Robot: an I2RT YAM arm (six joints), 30 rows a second.
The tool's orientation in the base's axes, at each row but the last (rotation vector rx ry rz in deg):
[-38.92, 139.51, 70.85]
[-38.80, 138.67, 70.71]
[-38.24, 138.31, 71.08]
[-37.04, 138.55, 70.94]
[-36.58, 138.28, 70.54]
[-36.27, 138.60, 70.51]
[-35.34, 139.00, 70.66]
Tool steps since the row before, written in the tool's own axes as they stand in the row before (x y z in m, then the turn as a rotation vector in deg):
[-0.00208, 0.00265, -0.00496, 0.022, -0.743, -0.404]
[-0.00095, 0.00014, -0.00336, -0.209, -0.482, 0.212]
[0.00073, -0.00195, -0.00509, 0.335, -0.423, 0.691]
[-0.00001, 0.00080, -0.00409, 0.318, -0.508, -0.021]
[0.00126, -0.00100, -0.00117, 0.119, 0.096, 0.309]
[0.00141, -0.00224, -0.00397, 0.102, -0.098, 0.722]
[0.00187, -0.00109, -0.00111, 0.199, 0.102, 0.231]
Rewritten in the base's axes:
[-0.00007, -0.00215, 0.00560, 0.360, -0.716, -0.272]
[0.00043, -0.00244, 0.00246, 0.458, -0.017, -0.334]
[0.00002, -0.00537, 0.00118, 0.016, 0.272, -0.833]
[-0.00082, -0.00296, 0.00282, 0.007, -0.354, -0.484]
[-0.00064, -0.00177, -0.00064, -0.118, 0.277, -0.168]
[-0.00041, -0.00475, 0.00004, 0.044, 0.519, -0.520]
[-0.00113, -0.00190, -0.00102, -0.196, 0.199, -0.158]

